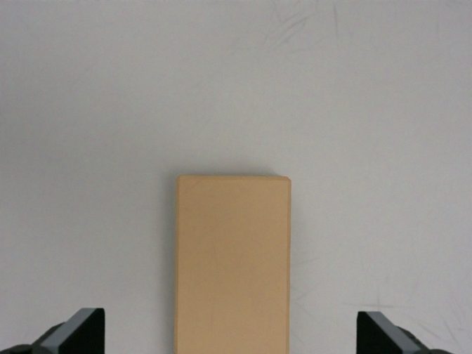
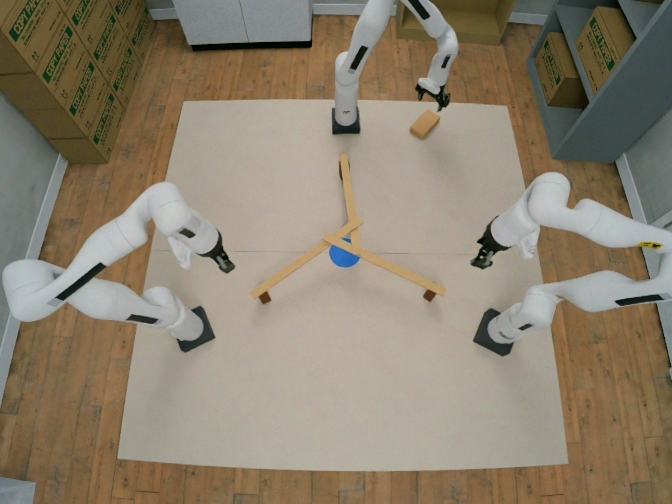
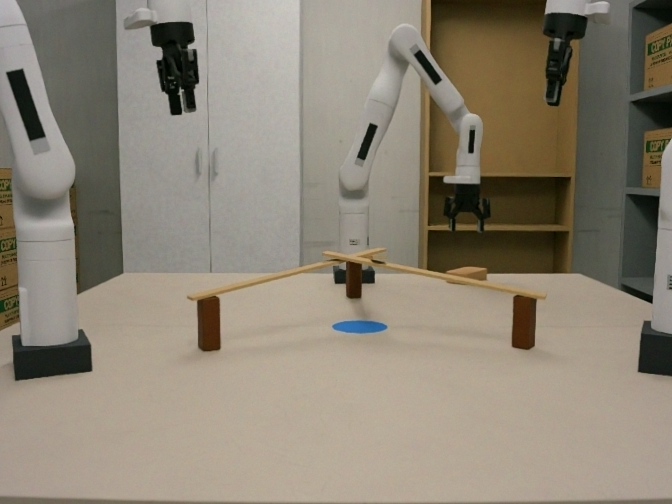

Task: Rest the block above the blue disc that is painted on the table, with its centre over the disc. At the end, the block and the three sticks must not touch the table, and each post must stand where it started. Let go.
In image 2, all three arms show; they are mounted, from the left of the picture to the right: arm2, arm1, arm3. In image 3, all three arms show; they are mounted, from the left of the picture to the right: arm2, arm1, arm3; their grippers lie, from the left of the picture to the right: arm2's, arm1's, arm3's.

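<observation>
The tan block [image 1: 232,265] [image 2: 425,124] [image 3: 473,272] lies flat on the table, back right. Arm1's gripper [image 1: 231,331] [image 2: 429,104] [image 3: 466,227] is open above it. The left stick [image 2: 293,268] [image 3: 260,280], right stick [image 2: 401,266] [image 3: 445,275] and back stick [image 2: 347,187] cross near the blue disc [image 2: 344,259] [image 3: 359,326], raised above the table. Their outer ends rest on the left post [image 3: 208,323], right post [image 3: 523,322] and back post [image 3: 353,282]. Arm2's gripper [image 2: 225,268] [image 3: 182,107] is partly open. Arm3's gripper [image 2: 480,264] [image 3: 553,101] is seen edge-on; its opening is unclear.
The bases of arm2 [image 2: 195,329] [image 3: 51,355], arm1 [image 2: 345,127] and arm3 [image 2: 493,332] stand on the table [image 2: 341,390] [image 3: 336,423]. Arm2's and arm3's grippers hang high at the left and right, beyond the sticks' outer ends. Shelves and boxes stand around the room.
</observation>
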